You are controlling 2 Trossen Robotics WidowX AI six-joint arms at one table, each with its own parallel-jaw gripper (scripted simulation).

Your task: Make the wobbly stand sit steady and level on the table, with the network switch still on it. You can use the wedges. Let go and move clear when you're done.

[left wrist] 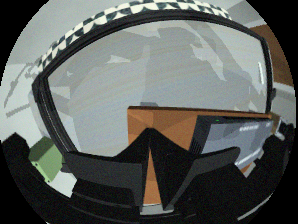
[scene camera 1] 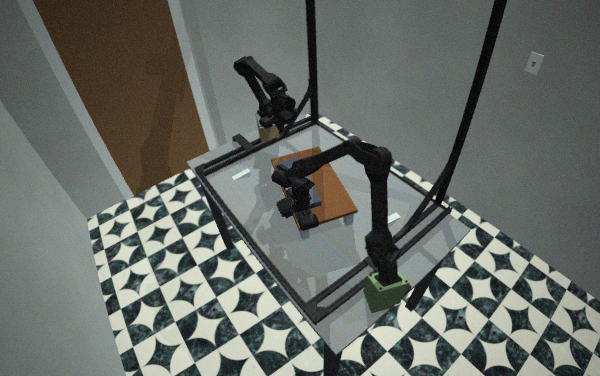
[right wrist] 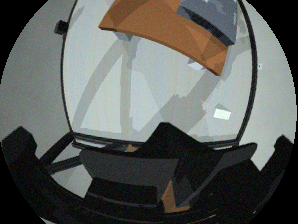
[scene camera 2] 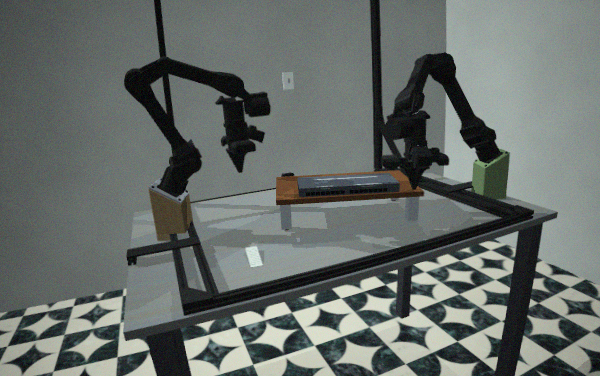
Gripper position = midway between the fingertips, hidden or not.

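Note:
In scene camera 2 I find a network switch (scene camera 2: 381, 182), together with my left gripper (scene camera 2: 413, 189) and my right gripper (scene camera 2: 240, 172). Scene camera 1 shows me my left gripper (scene camera 1: 302, 222). The left wrist view has that gripper (left wrist: 149, 131) too, and the network switch (left wrist: 211, 133) is visible there as well. In the right wrist view, I see my right gripper (right wrist: 163, 126).

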